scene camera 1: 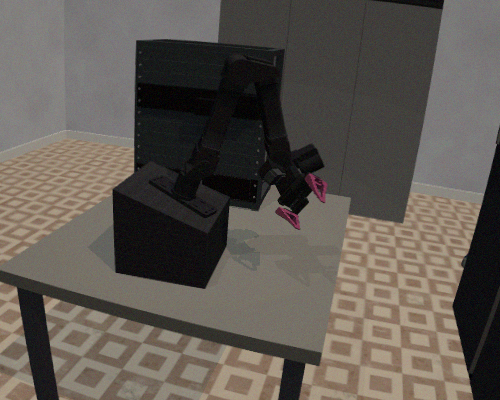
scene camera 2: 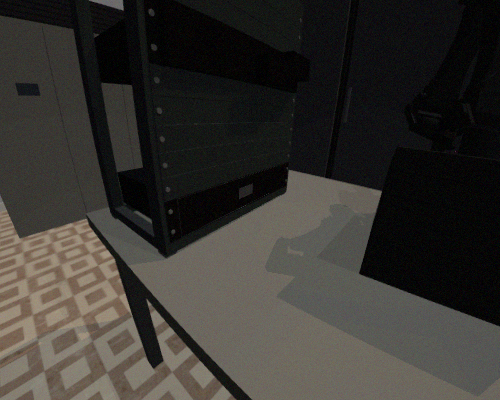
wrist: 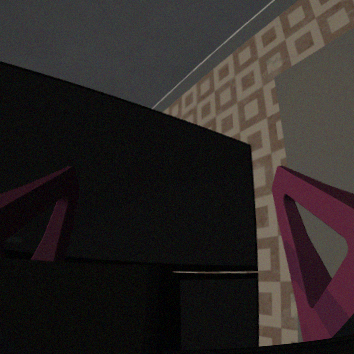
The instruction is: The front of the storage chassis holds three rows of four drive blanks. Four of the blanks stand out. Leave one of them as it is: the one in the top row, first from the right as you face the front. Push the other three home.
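Where they show: gripper, fingertip midpoint: (scene camera 1: 310,215) (wrist: 175,177); arm's base at its link origin: (scene camera 1: 182,197) (scene camera 2: 472,175).
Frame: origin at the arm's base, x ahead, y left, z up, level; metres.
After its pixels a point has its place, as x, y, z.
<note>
A dark rack (scene camera 1: 170,132) {0.398, 0.308, 0.063} (scene camera 2: 225,137) {0.403, 0.286, 0.029} stands on the table. A black unit (scene camera 1: 172,99) {0.385, 0.296, 0.190} (scene camera 2: 215,50) {0.379, 0.323, 0.187} crosses its upper part, and a black block juts forward at that unit's right end in scene camera 2. Another black unit (scene camera 1: 232,187) {0.453, 0.063, -0.116} (scene camera 2: 215,210) {0.395, 0.321, -0.136} sits at the rack's bottom. The views are too dark to tell single drive blanks, or which of them stand out. The arm hides part of the rack in scene camera 1. My gripper (scene camera 1: 311,215) {0.020, -0.360, 0.029} (wrist: 175,177) {0.020, -0.360, 0.029} is open, its pink fingers wide apart with nothing between them, above the table and in front of the rack, apart from it.
The arm's black base block (scene camera 1: 162,235) {-0.126, -0.022, -0.061} (scene camera 2: 435,225) {0.020, 0.160, -0.061} stands on the grey table (scene camera 1: 270,310) {-0.094, -0.324, -0.199} (scene camera 2: 210,280) {0.265, 0.414, -0.198}. A dark cabinet (scene camera 1: 480,280) is at the right in scene camera 1. Tall grey cabinets (scene camera 1: 320,100) stand behind the rack. A large dark surface (wrist: 165,200) fills much of the wrist view.
</note>
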